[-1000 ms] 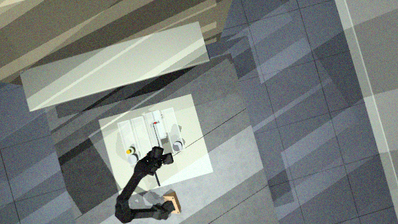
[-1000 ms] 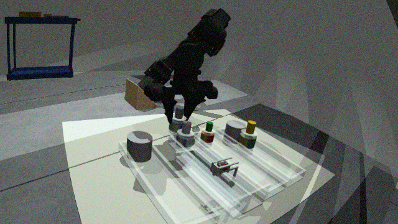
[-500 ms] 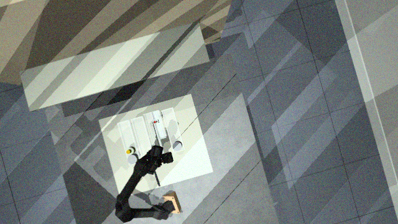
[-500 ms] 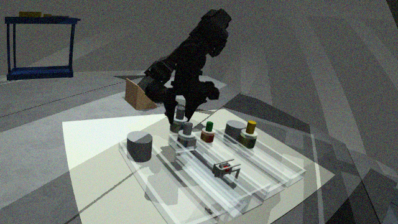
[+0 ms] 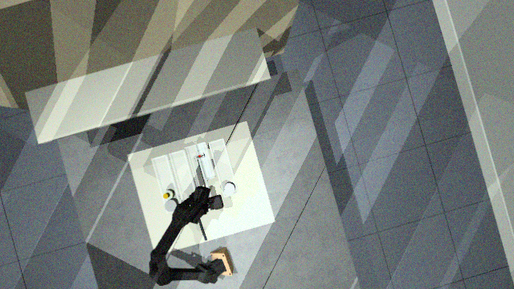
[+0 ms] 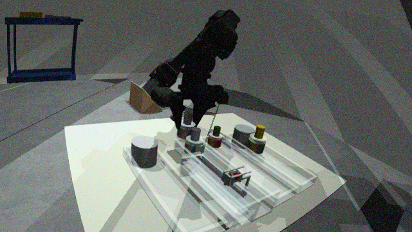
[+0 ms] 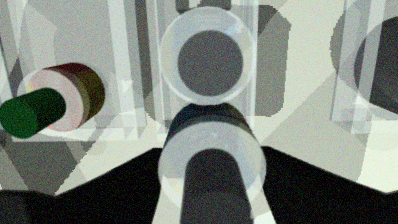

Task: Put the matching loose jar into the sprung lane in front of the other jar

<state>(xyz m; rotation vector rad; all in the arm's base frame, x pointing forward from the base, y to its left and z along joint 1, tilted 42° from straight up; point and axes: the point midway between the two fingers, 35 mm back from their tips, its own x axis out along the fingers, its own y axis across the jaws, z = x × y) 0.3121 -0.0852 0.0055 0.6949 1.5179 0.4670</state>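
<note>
Now: gripper tip 170 mm short of the clear sprung lane, 40 mm to the left of it and 40 mm above it.
</note>
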